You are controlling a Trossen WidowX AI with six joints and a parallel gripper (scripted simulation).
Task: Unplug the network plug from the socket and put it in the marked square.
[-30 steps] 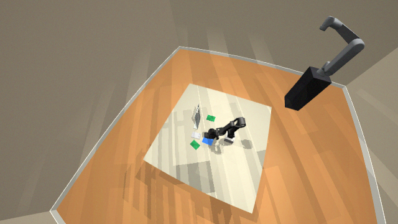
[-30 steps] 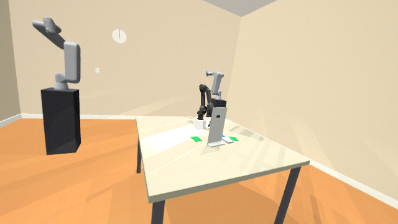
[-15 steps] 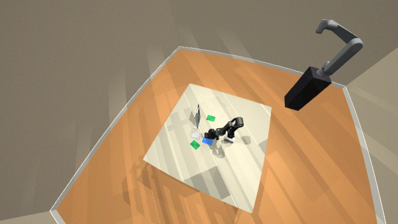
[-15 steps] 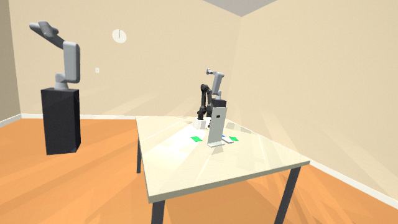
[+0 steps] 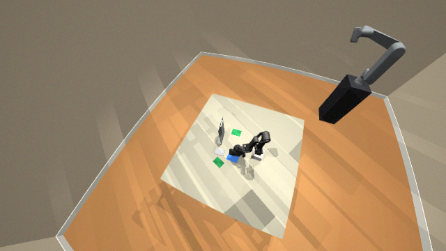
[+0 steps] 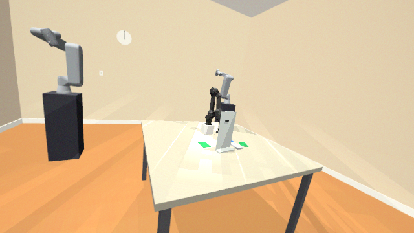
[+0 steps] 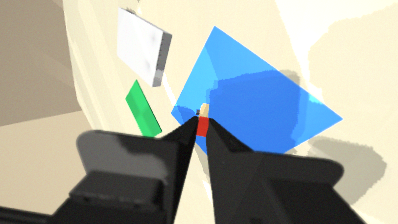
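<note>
Now: the blue square 30 mm below my gripper tip and 10 mm behind it. Also, from my gripper tip: green patch (120 mm ahead, 110 mm to the left, 30 mm below); network plug (right at my gripper tip); upright grey panel (180 mm ahead, 170 mm to the right, 120 mm above).
</note>
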